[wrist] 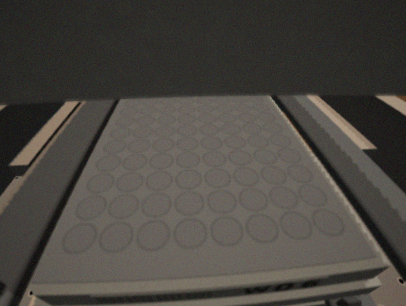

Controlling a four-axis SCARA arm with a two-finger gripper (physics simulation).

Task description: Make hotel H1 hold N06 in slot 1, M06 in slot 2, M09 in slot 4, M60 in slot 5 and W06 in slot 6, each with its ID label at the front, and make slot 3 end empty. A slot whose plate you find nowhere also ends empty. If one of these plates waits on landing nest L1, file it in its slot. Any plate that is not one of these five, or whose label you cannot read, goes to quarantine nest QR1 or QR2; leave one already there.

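Note:
Plate W06 lies flat and fills the middle of the wrist view, its rows of round wells running away from me. Its front edge is at the bottom, with a barcode and the letters W06 turned toward me; they are dim and partly shadowed. Grey side rails of hotel H1 run along both sides of the plate. My gripper is open around the plate's sides, with nothing held; its fingers are dim at the left and right. Plates N06, M06, M09 and M60 cannot be made out, nor can the slot numbers, L1, QR1 or QR2.
A broad dark surface crosses the whole top of the view and hides the far end of the plate. Narrow dark gaps run between the plate and the rails on both sides. A dark peg shows at the bottom edge.

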